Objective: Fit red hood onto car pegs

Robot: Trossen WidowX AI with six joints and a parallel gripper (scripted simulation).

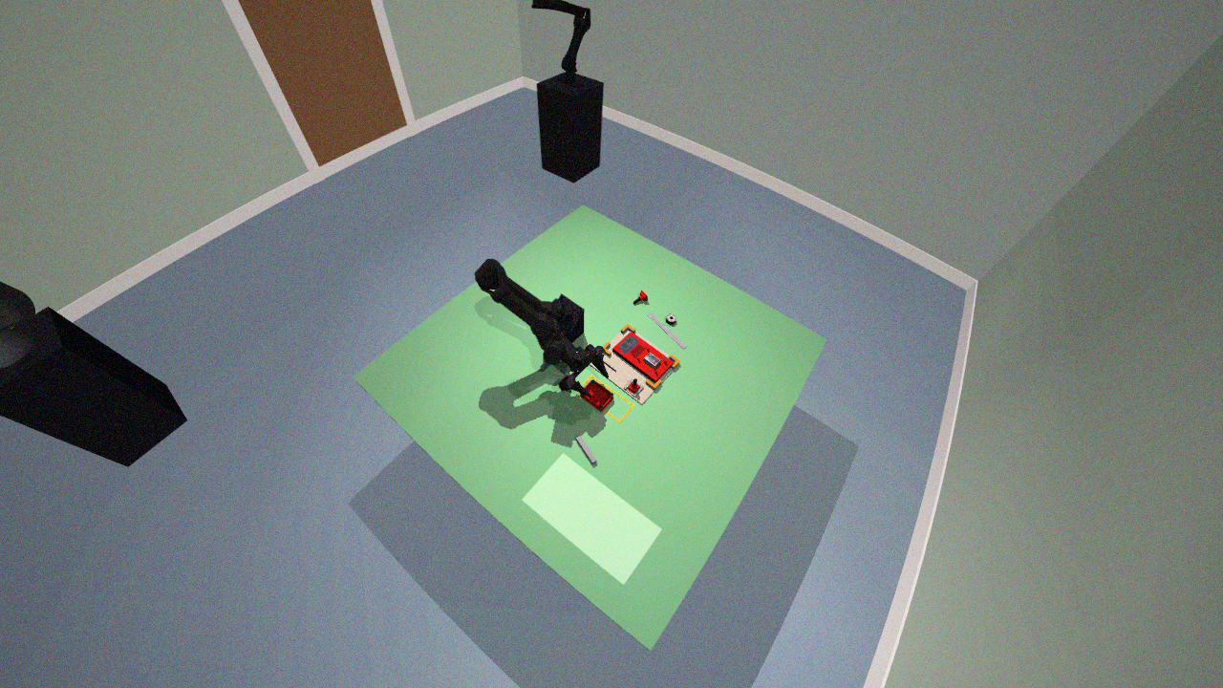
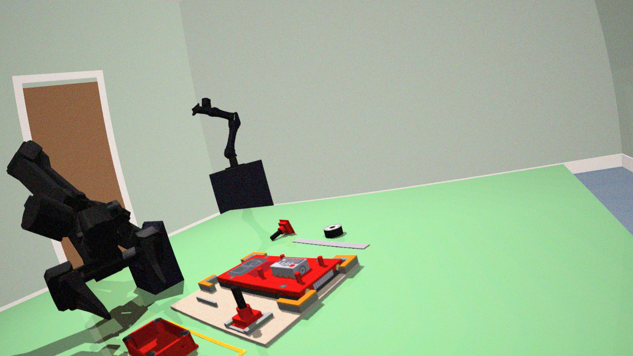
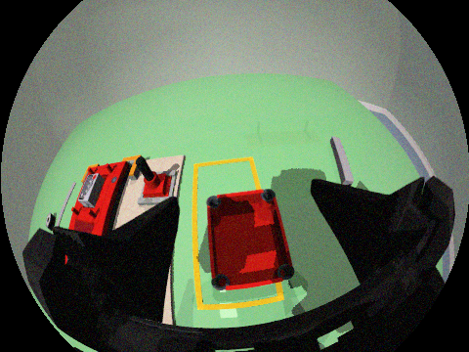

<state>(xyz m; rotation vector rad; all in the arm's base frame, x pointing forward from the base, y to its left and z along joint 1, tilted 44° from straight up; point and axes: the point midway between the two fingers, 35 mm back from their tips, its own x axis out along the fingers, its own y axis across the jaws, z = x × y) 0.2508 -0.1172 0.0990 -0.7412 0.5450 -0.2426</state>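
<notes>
Right now my gripper tip is 7 cm above the red hood and 1 cm past it. From my gripper tip the other things lie so: grey engine block (23 cm to the left, 7 cm ahead, 6 cm below); grey bar (17 cm to the right, 8 cm ahead, 7 cm below); jig (21 cm to the left, 7 cm below, 2 cm ahead).
</notes>
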